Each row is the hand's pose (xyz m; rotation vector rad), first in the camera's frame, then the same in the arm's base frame.
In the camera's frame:
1: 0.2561 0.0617 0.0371 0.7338 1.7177 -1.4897
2: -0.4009 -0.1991 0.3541 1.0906 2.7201 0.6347
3: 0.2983 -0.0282 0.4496 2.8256 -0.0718 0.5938
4: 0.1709 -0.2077 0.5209 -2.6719 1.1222 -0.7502
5: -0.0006 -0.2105 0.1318 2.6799 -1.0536 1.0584
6: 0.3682 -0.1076 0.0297 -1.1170 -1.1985 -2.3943
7: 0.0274 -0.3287 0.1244 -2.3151 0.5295 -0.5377
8: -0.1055 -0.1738 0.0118 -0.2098 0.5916 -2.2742
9: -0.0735 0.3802 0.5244 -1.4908 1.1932 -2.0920
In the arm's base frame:
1: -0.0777 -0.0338 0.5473 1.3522 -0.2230 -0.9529
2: -0.4250 -0.1557 -0.1343 0.4670 1.0231 0.1875
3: -0.4434 0.1781 0.5102 0.9869 -0.5848 2.0145
4: -0.6053 0.0668 0.3880 0.9440 -0.8304 2.8450
5: -0.3076 -0.2246 0.3030 0.5770 -0.8626 2.7158
6: -0.1974 -0.1385 0.6738 -0.5754 1.2355 1.5901
7: -0.3849 -0.3098 0.3428 -1.3936 -0.0451 -2.7400
8: -0.1855 -0.2980 0.2226 1.4382 -1.1077 -2.0700
9: -0.1868 0.4465 0.0946 0.7250 0.0398 -2.8839

